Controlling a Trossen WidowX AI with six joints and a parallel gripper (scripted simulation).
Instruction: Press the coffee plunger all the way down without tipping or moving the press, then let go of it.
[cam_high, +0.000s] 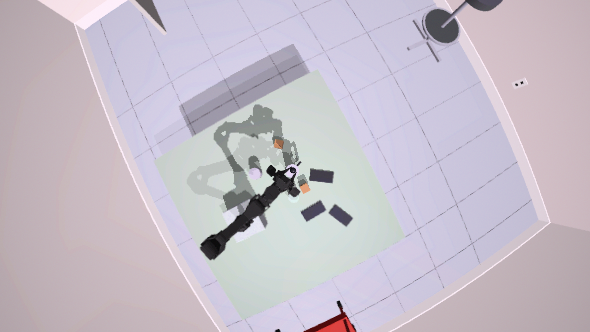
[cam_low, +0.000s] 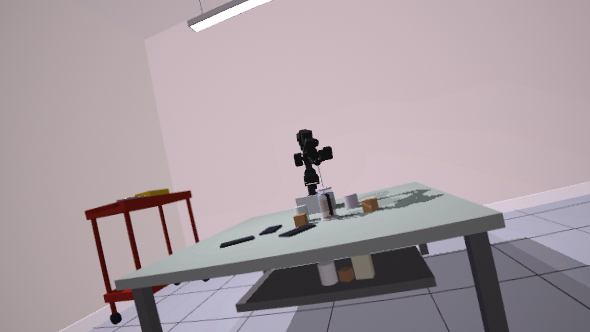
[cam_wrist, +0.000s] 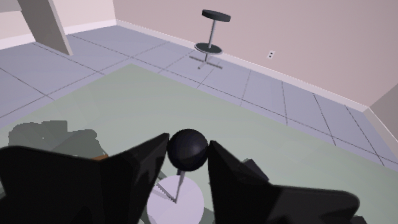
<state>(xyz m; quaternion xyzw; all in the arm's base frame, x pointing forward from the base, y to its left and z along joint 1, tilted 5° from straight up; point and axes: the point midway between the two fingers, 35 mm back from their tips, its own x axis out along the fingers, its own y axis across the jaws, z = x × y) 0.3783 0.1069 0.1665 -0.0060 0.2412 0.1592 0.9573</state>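
Now: the coffee press 14 cm below my gripper tip.
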